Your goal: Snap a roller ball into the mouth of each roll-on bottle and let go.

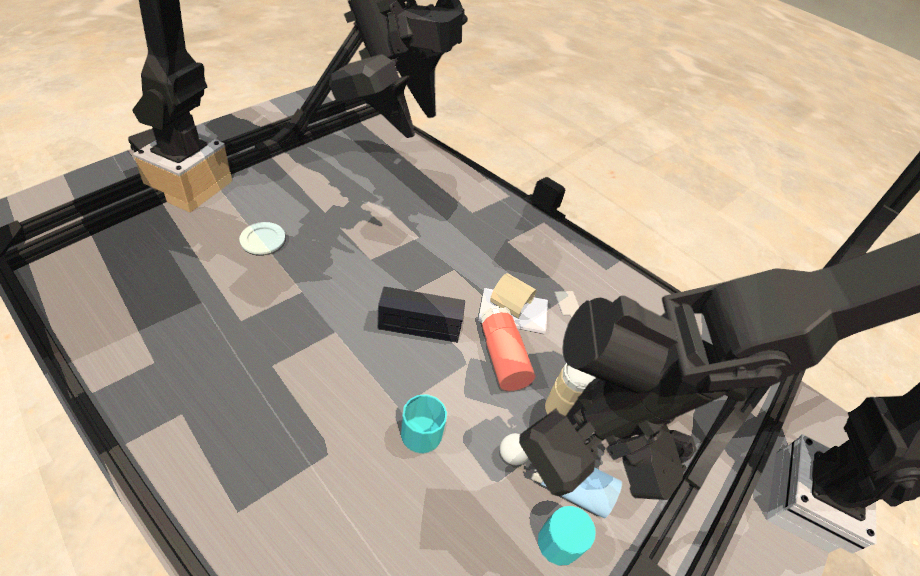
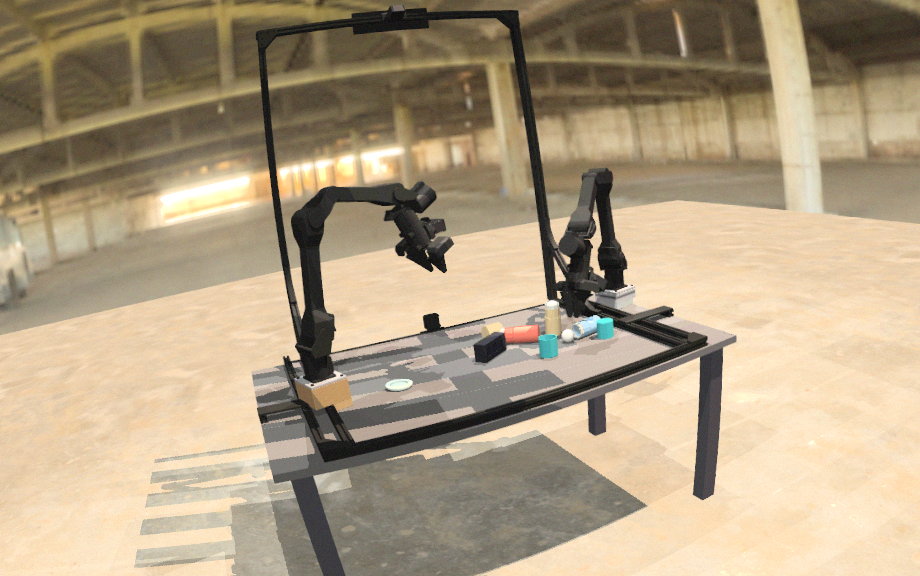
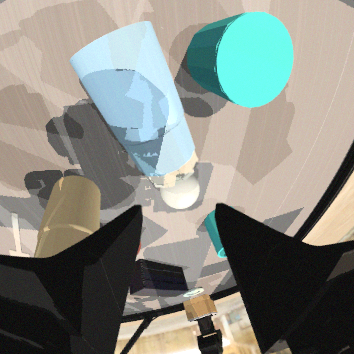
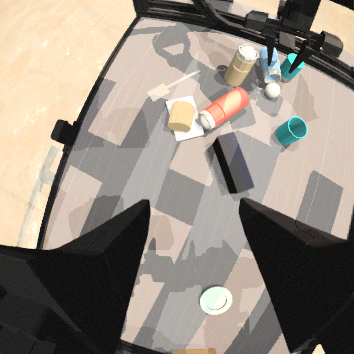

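Note:
A light-blue bottle lies on its side. A white ball is just off its mouth; whether they touch is unclear. A red bottle lies with a whitish round end in its mouth. A tan bottle stands upright with a white rounded top. My left gripper is open and empty above the blue bottle's mouth end. My right gripper is open and empty, high above the table.
Near the bottles are an open teal cup, another teal cylinder, a black box and a tan cylinder on a white pad. A pale plate lies farther left.

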